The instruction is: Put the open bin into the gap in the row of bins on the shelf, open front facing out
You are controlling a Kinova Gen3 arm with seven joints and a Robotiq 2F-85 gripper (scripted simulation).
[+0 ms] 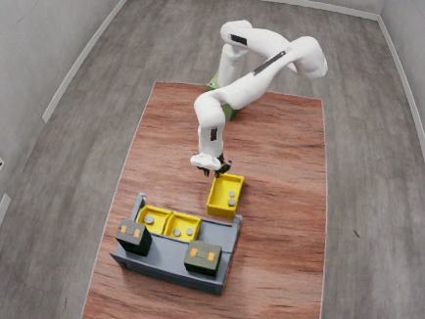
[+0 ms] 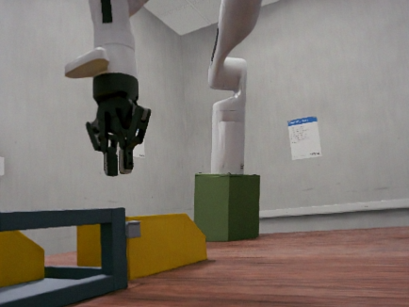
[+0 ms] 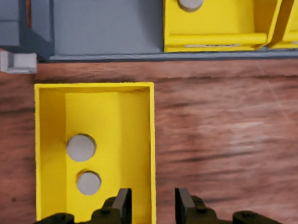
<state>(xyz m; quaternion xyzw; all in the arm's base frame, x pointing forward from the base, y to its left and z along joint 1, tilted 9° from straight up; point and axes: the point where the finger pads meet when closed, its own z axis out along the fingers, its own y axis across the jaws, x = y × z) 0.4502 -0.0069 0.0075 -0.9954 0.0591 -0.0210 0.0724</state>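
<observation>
The grey disc part is 15 cm below my hand, 7 cm to the left of it and 3 cm ahead of it. Also, from my hand: grey shelf: 23 cm ahead, 9 cm to the right, 9 cm below.
</observation>
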